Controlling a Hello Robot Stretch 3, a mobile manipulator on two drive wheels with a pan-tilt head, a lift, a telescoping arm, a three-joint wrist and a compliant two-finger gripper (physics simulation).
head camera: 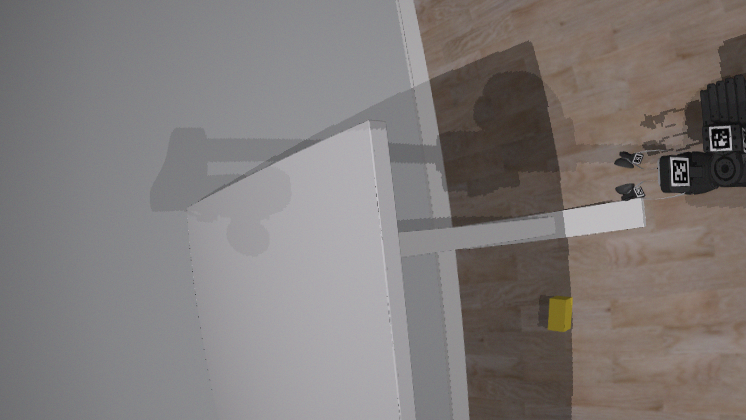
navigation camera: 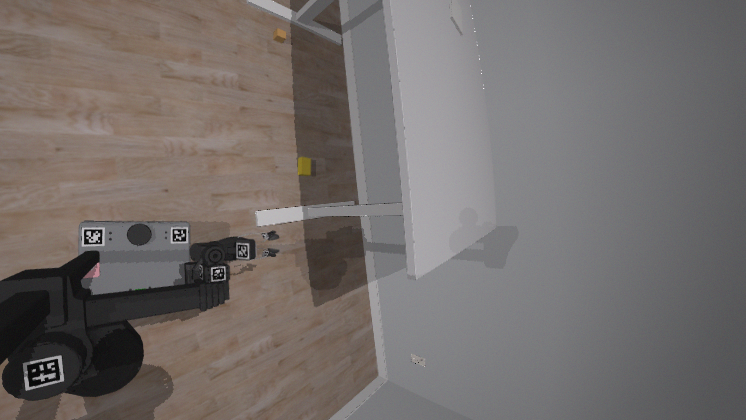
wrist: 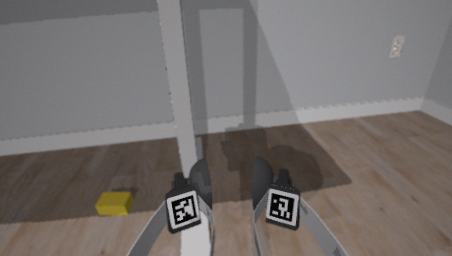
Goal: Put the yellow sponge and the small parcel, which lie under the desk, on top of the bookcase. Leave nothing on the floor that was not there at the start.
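Seen in the pictures: gripper, between the fingertips: point(head camera: 617, 176) point(navigation camera: 277, 243); robot's base, origin of its link: point(navigation camera: 139, 233).
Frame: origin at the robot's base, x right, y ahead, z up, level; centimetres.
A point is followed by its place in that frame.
Note:
The yellow sponge point(head camera: 559, 314) @(x 76.7, y 37.0, z 4.6 cm) point(navigation camera: 304, 166) @(x 76.4, y 37.0, z 4.6 cm) point(wrist: 114, 204) lies on the floor at the edge of the desk's shadow. A small orange-brown box point(navigation camera: 279, 35) @(x 53.8, y 111.9, z 5.0 cm), which looks like the small parcel, lies on the floor near the far desk leg in the navigation view. My gripper point(head camera: 629, 175) @(x 39.4, y -2.0, z 46.5 cm) point(navigation camera: 270, 244) @(x 39.4, y -2.0, z 46.5 cm) point(wrist: 231, 175) @(x 39.4, y -2.0, z 46.5 cm) is open and empty. It is beside the near leg of the white desk point(head camera: 292, 292) @(x 68.0, y 14.4, z 95.1 cm) point(navigation camera: 443, 120) @(x 65.2, y 35.7, z 95.1 cm), on the other side of that leg from the sponge. The bookcase does not show in these views.
The near desk leg's foot point(head camera: 605, 217) point(navigation camera: 279, 216) point(wrist: 196, 240) stands close beside one fingertip. Behind the desk is a grey wall point(head camera: 130, 67) @(x 136.0, y -36.8, z 110.6 cm) point(navigation camera: 600, 208) @(x 128.5, y 10.6, z 139.0 cm) point(wrist: 90, 75) with a wall outlet point(navigation camera: 417, 360) @(x 144.7, y -94.3, z 39.7 cm) point(wrist: 396, 46). A flat object point(navigation camera: 456, 15) @(x 82.7, y 87.4, z 96.0 cm) lies on the desk top.

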